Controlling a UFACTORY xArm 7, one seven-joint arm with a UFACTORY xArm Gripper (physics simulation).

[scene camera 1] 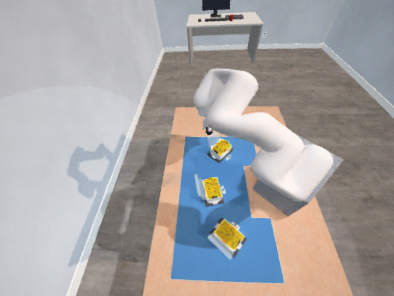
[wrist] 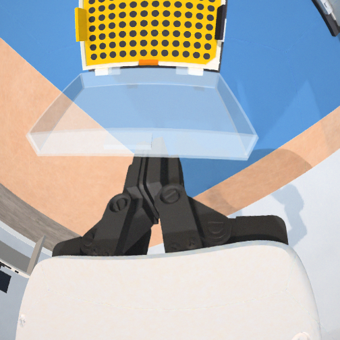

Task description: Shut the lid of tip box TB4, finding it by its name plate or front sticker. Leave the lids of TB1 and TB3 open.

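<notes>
My gripper is shut and empty, at the outer side of the farthest tip box. In the wrist view its fingertips show through the far edge of that box's clear open lid; whether they touch it I cannot tell. The farthest tip box holds a yellow rack with dark holes. A middle tip box has its lid standing open on the left. The nearest tip box is turned, with its open lid at its lower left. The name plates are too small to read.
The boxes stand on a blue mat on a tan table top. The arm's base plate is at the right, with the arm reaching over to the far end. A white desk stands at the back. Part of another box shows at the wrist view's upper right.
</notes>
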